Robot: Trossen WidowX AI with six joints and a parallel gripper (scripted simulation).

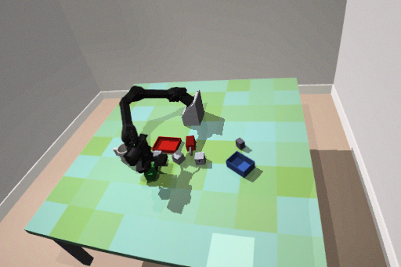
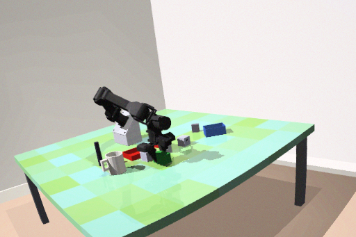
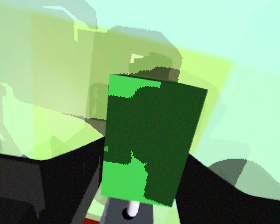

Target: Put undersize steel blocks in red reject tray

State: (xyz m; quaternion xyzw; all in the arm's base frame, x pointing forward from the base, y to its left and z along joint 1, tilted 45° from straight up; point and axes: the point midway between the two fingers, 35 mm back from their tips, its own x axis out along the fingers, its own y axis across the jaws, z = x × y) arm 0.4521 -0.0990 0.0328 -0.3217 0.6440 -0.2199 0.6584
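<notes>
Right now the green GO gauge is 10 mm behind my gripper tip and 20 mm above it. Round my gripper tip: steel block 100 mm behind, 220 mm to the left, 10 mm above; mug 70 mm behind, 200 mm to the right, 20 mm above; red reject tray 190 mm behind, 10 mm to the left.
</notes>
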